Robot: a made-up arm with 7 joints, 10 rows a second.
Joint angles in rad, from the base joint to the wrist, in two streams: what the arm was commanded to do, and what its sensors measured. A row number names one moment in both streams.
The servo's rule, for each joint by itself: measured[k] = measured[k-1] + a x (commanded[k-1-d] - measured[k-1]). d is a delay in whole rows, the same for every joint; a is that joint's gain. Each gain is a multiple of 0.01, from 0.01 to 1. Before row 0 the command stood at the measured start. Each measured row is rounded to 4 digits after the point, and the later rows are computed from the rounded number. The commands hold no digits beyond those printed.
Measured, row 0:
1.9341 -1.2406 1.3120 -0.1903 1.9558 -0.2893 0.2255
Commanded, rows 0 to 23:
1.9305 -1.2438 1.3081 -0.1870 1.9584 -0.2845 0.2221
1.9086 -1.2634 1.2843 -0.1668 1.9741 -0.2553 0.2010
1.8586 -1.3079 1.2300 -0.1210 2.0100 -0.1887 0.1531
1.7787 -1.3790 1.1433 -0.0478 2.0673 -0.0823 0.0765
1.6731 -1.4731 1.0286 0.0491 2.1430 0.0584 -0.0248
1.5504 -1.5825 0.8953 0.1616 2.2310 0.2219 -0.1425
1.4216 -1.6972 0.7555 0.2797 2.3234 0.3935 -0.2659
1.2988 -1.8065 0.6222 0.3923 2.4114 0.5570 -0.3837
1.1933 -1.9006 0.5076 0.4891 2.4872 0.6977 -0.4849
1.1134 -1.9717 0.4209 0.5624 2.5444 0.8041 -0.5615
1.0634 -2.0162 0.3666 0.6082 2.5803 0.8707 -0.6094
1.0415 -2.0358 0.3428 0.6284 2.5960 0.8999 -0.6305
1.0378 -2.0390 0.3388 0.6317 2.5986 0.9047 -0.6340
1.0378 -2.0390 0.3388 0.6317 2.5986 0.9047 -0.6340
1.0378 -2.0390 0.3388 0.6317 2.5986 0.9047 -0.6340
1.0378 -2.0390 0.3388 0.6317 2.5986 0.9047 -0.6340
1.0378 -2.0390 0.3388 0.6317 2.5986 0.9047 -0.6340
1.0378 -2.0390 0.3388 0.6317 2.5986 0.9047 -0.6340
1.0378 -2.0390 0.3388 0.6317 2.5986 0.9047 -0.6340
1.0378 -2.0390 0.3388 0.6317 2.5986 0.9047 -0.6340
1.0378 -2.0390 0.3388 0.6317 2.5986 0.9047 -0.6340
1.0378 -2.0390 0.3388 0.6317 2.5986 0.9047 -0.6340
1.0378 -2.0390 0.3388 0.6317 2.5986 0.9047 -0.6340
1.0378 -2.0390 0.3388 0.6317 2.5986 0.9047 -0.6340
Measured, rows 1 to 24:
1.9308 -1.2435 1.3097 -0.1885 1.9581 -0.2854 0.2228
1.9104 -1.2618 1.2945 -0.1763 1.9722 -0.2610 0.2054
1.8627 -1.3042 1.2558 -0.1453 2.0055 -0.2024 0.1636
1.7854 -1.3730 1.1883 -0.0907 2.0599 -0.1051 0.0939
1.6821 -1.4651 1.0925 -0.0124 2.1330 0.0273 -0.0011
1.5609 -1.5731 0.9742 0.0850 2.2192 0.1849 -0.1142
1.4327 -1.6873 0.8430 0.1940 2.3109 0.3539 -0.2356
1.3095 -1.7970 0.7105 0.3050 2.3993 0.5184 -0.3541
1.2026 -1.8923 0.5888 0.4081 2.4767 0.6636 -0.4587
1.1205 -1.9653 0.4881 0.4945 2.5363 0.7774 -0.5409
1.0680 -2.0121 0.4152 0.5582 2.5750 0.8530 -0.5957
1.0436 -2.0339 0.3718 0.5975 2.5935 0.8910 -0.6235
1.0383 -2.0386 0.3520 0.6167 2.5980 0.9021 -0.6319
1.0378 -2.0390 0.3441 0.6251 2.5985 0.9042 -0.6336
1.0378 -2.0390 0.3409 0.6288 2.5986 0.9046 -0.6339
1.0378 -2.0390 0.3396 0.6304 2.5986 0.9047 -0.6340
1.0378 -2.0390 0.3391 0.6311 2.5986 0.9047 -0.6340
1.0378 -2.0390 0.3389 0.6314 2.5986 0.9047 -0.6340
1.0378 -2.0390 0.3388 0.6316 2.5986 0.9047 -0.6340
1.0378 -2.0390 0.3388 0.6317 2.5986 0.9047 -0.6340
1.0378 -2.0390 0.3388 0.6317 2.5986 0.9047 -0.6340
1.0378 -2.0390 0.3388 0.6317 2.5986 0.9047 -0.6340
1.0378 -2.0390 0.3388 0.6317 2.5986 0.9047 -0.6340
1.0378 -2.0390 0.3388 0.6317 2.5986 0.9047 -0.6340
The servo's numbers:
d 0
a 0.92 0.92 0.60 0.56 0.88 0.81 0.80

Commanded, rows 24 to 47:
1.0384 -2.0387 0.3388 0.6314 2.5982 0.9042 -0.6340
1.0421 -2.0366 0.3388 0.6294 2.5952 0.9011 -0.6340
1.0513 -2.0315 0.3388 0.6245 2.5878 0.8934 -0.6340
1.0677 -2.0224 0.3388 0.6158 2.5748 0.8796 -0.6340
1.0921 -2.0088 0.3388 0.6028 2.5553 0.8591 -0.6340
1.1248 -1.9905 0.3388 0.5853 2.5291 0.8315 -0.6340
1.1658 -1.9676 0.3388 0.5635 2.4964 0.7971 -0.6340
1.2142 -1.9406 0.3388 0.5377 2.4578 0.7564 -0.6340
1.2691 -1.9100 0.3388 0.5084 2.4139 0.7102 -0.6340
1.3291 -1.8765 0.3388 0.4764 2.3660 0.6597 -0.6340
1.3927 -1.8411 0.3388 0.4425 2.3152 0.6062 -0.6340
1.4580 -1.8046 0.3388 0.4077 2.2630 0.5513 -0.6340
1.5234 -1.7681 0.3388 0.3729 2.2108 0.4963 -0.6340
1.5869 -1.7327 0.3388 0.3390 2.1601 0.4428 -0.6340
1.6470 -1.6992 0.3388 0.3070 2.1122 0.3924 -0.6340
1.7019 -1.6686 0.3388 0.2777 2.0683 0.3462 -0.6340
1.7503 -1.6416 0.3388 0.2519 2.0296 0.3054 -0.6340
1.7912 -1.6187 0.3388 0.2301 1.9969 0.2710 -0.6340
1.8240 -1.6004 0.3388 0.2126 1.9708 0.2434 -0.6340
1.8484 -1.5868 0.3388 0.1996 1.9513 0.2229 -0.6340
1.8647 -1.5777 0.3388 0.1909 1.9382 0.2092 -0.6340
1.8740 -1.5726 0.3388 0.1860 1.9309 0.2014 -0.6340
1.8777 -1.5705 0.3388 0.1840 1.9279 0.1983 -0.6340
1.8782 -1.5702 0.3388 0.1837 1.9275 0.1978 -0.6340
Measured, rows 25 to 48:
1.0384 -2.0387 0.3388 0.6315 2.5982 0.9043 -0.6340
1.0418 -2.0368 0.3388 0.6303 2.5956 0.9017 -0.6340
1.0505 -2.0319 0.3388 0.6271 2.5887 0.8950 -0.6340
1.0663 -2.0232 0.3388 0.6208 2.5765 0.8825 -0.6340
1.0900 -2.0100 0.3388 0.6107 2.5578 0.8635 -0.6340
1.1220 -1.9921 0.3388 0.5965 2.5325 0.8376 -0.6340
1.1623 -1.9696 0.3388 0.5780 2.5007 0.8048 -0.6340
1.2100 -1.9429 0.3388 0.5554 2.4629 0.7656 -0.6340
1.2644 -1.9126 0.3388 0.5291 2.4198 0.7207 -0.6340
1.3239 -1.8794 0.3388 0.4996 2.3725 0.6713 -0.6340
1.3872 -1.8442 0.3388 0.4676 2.3221 0.6186 -0.6340
1.4523 -1.8078 0.3388 0.4341 2.2701 0.5641 -0.6340
1.5177 -1.7713 0.3388 0.3998 2.2179 0.5092 -0.6340
1.5814 -1.7358 0.3388 0.3658 2.1670 0.4554 -0.6340
1.6418 -1.7021 0.3388 0.3329 2.1188 0.4044 -0.6340
1.6971 -1.6713 0.3388 0.3020 2.0744 0.3573 -0.6340
1.7460 -1.6440 0.3388 0.2739 2.0350 0.3153 -0.6340
1.7876 -1.6207 0.3388 0.2494 2.0015 0.2794 -0.6340
1.8211 -1.6020 0.3388 0.2288 1.9745 0.2502 -0.6340
1.8462 -1.5880 0.3388 0.2124 1.9541 0.2281 -0.6340
1.8632 -1.5785 0.3388 0.2004 1.9401 0.2128 -0.6340
1.8731 -1.5731 0.3388 0.1923 1.9320 0.2036 -0.6340
1.8773 -1.5707 0.3388 0.1877 1.9284 0.1993 -0.6340
1.8781 -1.5702 0.3388 0.1855 1.9276 0.1981 -0.6340

